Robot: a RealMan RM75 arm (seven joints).
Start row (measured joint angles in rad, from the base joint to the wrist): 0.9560, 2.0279, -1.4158, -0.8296, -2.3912, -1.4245, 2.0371
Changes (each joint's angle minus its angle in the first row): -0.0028, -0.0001, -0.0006, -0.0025, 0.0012, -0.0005, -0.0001; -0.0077, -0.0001, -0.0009, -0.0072, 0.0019, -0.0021, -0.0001; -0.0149, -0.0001, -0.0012, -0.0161, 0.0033, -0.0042, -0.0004; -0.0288, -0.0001, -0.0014, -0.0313, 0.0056, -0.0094, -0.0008; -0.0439, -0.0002, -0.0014, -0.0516, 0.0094, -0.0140, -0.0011; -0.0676, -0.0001, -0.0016, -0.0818, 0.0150, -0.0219, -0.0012; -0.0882, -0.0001, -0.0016, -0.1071, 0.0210, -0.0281, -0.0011; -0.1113, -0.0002, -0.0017, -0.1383, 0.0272, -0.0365, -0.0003; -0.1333, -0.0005, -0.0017, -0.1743, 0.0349, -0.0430, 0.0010; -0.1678, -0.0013, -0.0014, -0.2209, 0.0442, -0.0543, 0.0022
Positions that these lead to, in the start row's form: 0.9532, 2.0278, -1.4164, -0.8321, -2.3900, -1.4250, 2.0370; 0.9483, 2.0278, -1.4167, -0.8368, -2.3893, -1.4266, 2.0370; 0.9411, 2.0278, -1.4170, -0.8457, -2.3879, -1.4287, 2.0367; 0.9272, 2.0278, -1.4172, -0.8609, -2.3856, -1.4339, 2.0363; 0.9121, 2.0277, -1.4172, -0.8812, -2.3818, -1.4385, 2.0360; 0.8884, 2.0278, -1.4174, -0.9114, -2.3762, -1.4464, 2.0359; 0.8678, 2.0278, -1.4174, -0.9367, -2.3702, -1.4526, 2.0360; 0.8447, 2.0277, -1.4175, -0.9679, -2.3640, -1.4610, 2.0368; 0.8227, 2.0274, -1.4175, -1.0039, -2.3563, -1.4675, 2.0381; 0.7882, 2.0266, -1.4172, -1.0505, -2.3470, -1.4788, 2.0393
